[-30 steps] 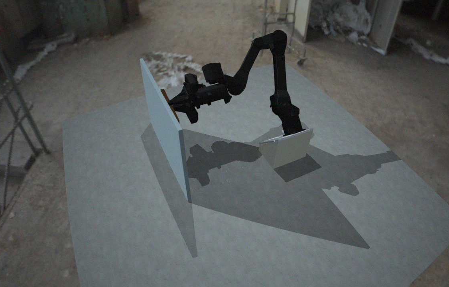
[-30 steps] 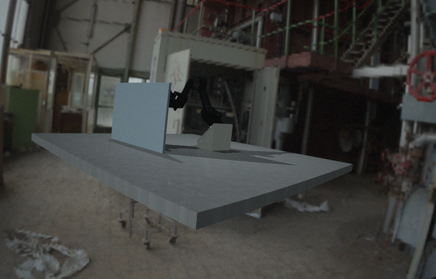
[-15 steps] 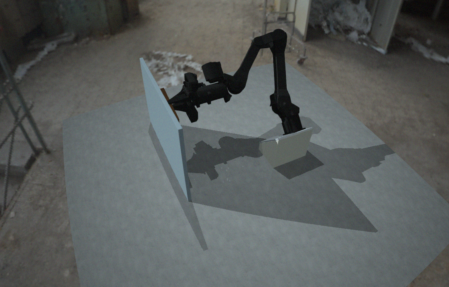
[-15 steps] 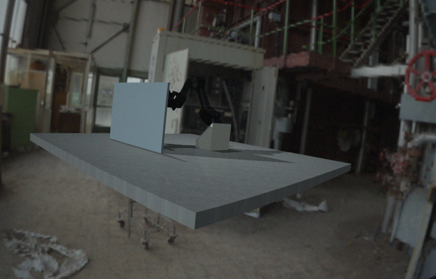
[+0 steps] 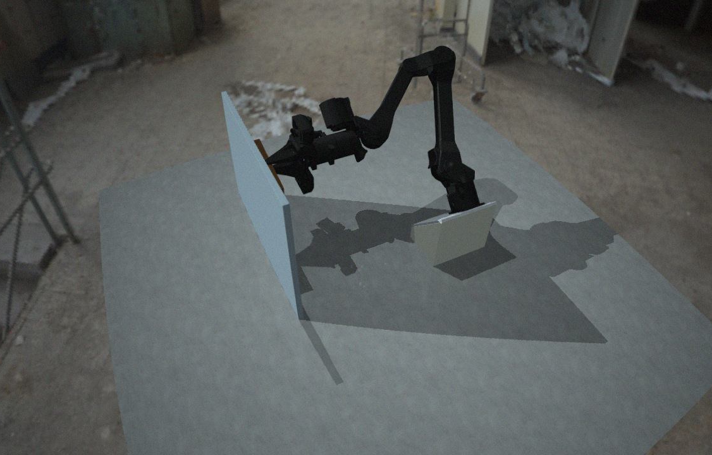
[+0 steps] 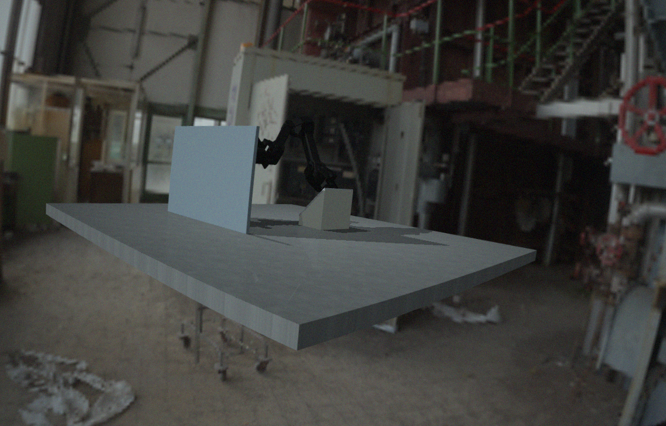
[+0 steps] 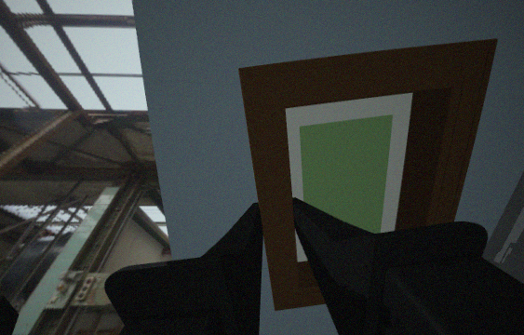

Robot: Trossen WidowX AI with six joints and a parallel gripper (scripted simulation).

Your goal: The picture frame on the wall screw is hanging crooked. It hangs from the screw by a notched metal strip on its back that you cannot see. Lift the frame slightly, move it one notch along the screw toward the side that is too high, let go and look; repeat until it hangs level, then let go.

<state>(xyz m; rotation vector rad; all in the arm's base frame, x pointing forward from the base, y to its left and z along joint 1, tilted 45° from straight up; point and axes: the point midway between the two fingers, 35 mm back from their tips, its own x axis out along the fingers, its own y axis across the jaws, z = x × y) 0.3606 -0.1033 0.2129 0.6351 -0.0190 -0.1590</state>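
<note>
Now: gripper tip 1 cm short of the picture frame, 1 cm to the left of it and 5 cm above it. The rest, counted from my gripper tip: wall panel 2 cm ahead, 7 cm below.
</note>
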